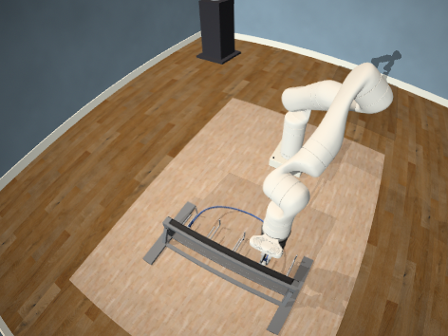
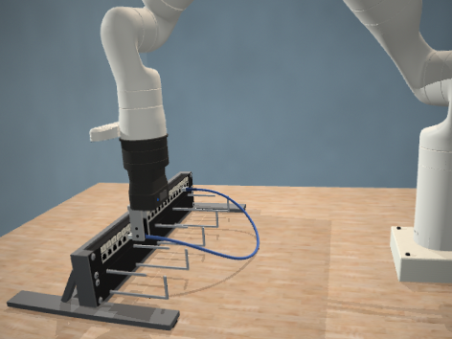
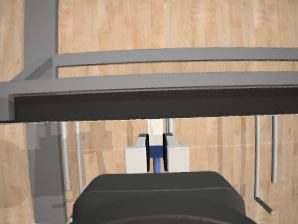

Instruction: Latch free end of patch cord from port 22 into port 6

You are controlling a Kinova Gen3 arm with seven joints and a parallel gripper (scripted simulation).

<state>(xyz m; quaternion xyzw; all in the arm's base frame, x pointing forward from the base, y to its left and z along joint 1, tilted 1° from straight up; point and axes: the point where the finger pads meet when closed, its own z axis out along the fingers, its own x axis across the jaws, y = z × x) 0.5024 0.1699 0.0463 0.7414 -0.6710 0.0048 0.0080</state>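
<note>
Right now my hand is 1 cm short of the white plug and 1 cm above it.
</note>
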